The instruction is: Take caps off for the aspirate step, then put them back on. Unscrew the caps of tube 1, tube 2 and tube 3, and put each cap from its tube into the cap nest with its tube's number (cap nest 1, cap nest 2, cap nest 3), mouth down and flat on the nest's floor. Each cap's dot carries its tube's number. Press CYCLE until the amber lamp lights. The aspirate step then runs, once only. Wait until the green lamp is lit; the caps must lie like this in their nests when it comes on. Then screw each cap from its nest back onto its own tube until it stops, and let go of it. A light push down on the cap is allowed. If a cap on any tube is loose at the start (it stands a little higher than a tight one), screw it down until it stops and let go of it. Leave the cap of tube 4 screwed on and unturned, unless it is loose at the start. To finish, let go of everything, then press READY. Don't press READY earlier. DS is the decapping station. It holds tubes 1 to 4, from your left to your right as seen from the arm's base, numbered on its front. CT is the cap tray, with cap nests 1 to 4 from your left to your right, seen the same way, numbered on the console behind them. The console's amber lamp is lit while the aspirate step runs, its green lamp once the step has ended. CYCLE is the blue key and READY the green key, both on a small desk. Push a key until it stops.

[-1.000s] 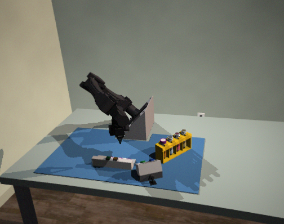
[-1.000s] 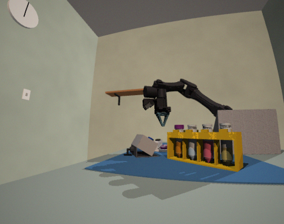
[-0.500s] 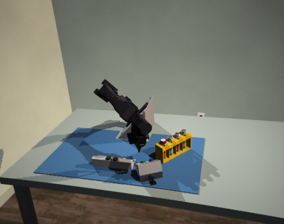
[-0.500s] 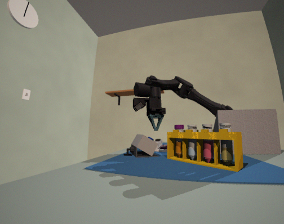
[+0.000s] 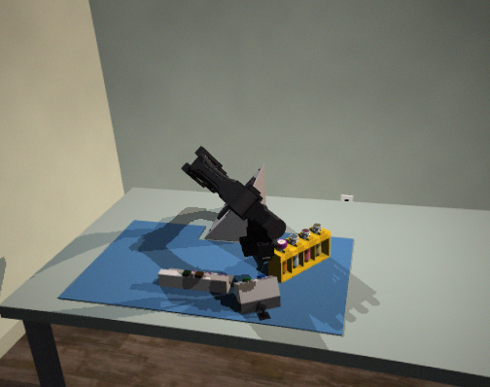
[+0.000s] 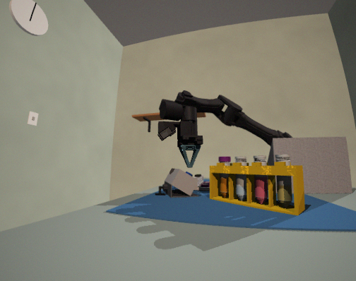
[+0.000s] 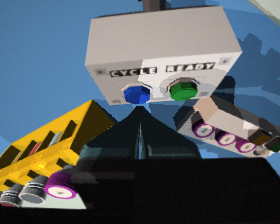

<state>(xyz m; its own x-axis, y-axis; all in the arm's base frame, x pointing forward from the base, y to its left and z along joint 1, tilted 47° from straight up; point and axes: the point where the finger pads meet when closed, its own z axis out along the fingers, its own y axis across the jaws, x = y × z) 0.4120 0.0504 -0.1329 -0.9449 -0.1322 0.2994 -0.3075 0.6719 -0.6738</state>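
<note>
Now: hand 3 cm above the blue cycle key. From my hand the other things lie so: green ready key 4 cm to the right, 3 cm below, 2 cm ahead; small key desk 4 cm below, 2 cm to the right, 2 cm ahead.
</note>
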